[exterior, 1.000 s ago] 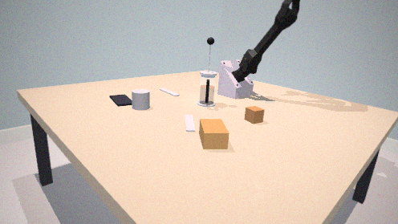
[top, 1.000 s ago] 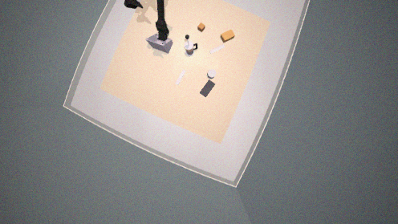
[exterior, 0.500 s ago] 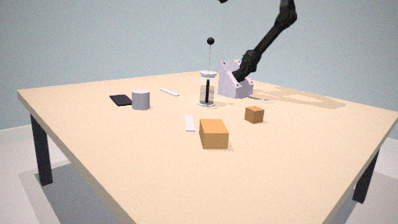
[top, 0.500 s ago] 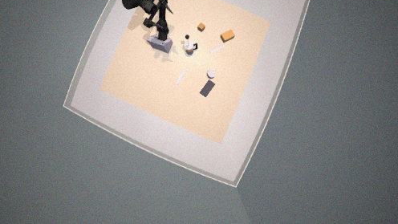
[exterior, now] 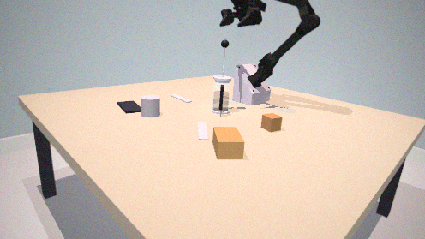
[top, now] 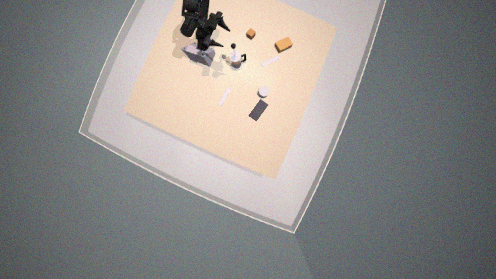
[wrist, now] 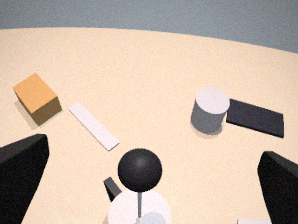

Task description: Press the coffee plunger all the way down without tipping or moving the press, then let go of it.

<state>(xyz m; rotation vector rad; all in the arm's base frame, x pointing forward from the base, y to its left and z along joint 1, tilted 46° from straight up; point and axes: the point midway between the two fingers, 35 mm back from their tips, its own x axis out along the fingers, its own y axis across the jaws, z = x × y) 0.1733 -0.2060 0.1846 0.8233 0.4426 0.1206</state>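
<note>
My gripper tip is now 4 cm short of the glass coffee press, 2 cm to the right of it and 21 cm above it. Also, from my gripper tip: grey cylinder (28 cm ahead, 14 cm to the right, 31 cm below); then dark flat slab (28 cm ahead, 27 cm to the right, 35 cm below); then orange cube (6 cm ahead, 26 cm to the left, 32 cm below).
</note>
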